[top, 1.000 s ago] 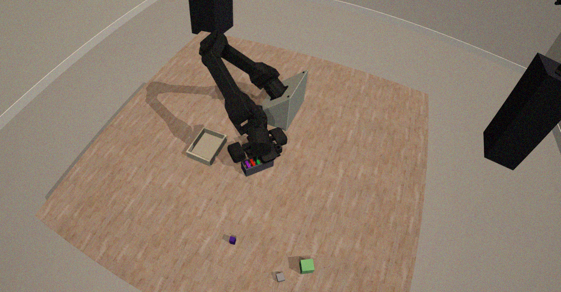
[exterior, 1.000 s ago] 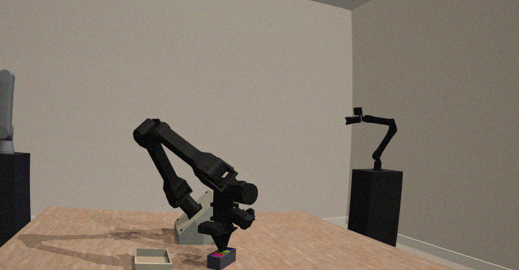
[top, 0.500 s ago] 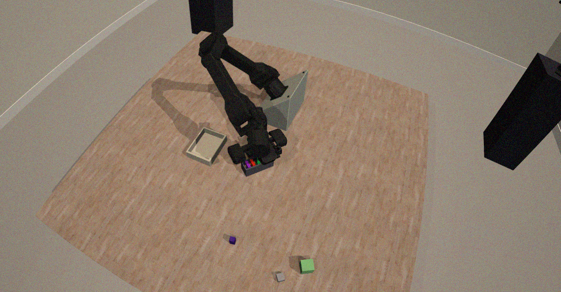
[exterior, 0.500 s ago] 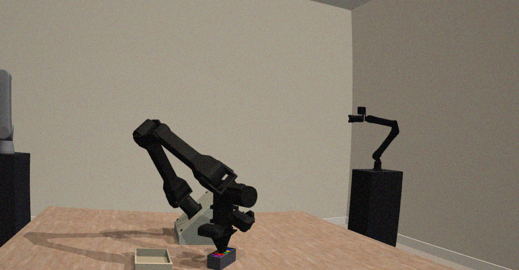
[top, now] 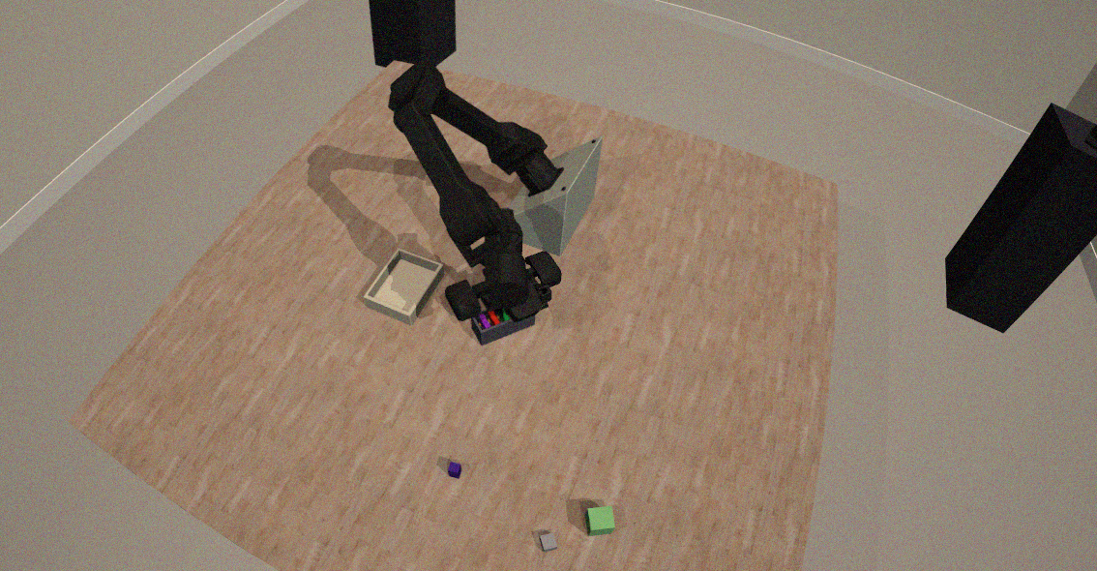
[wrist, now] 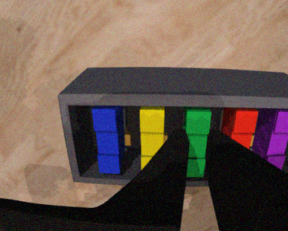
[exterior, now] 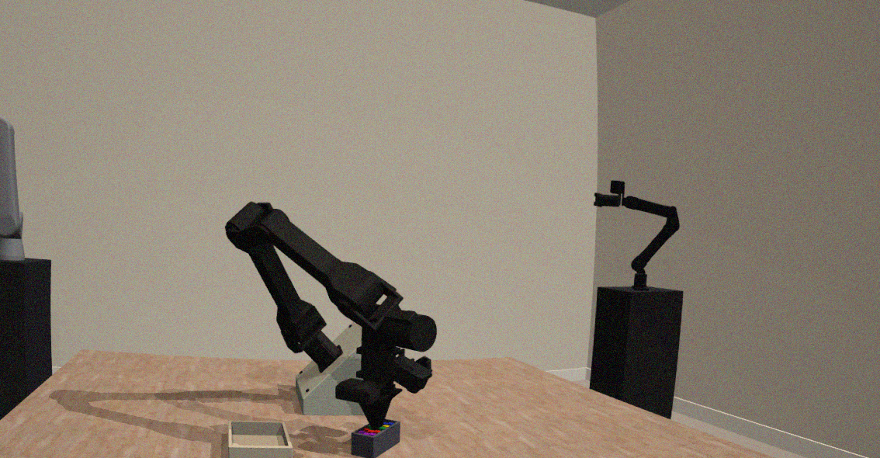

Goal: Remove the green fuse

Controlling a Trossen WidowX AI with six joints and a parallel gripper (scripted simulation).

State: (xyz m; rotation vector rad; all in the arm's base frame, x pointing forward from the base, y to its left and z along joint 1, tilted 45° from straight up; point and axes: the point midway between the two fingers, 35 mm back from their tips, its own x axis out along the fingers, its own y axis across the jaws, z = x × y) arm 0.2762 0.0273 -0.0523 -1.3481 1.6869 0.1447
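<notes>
Now: gripper tip 10 mm past the yellow fuse, 10 mm to the right of it and 10 mm above it. From my gripper tip the other things lie so: red fuse 10 mm ahead, 10 mm to the right, 10 mm below; green fuse 10 mm below; blue fuse 30 mm behind, 20 mm to the left, 10 mm below.
</notes>
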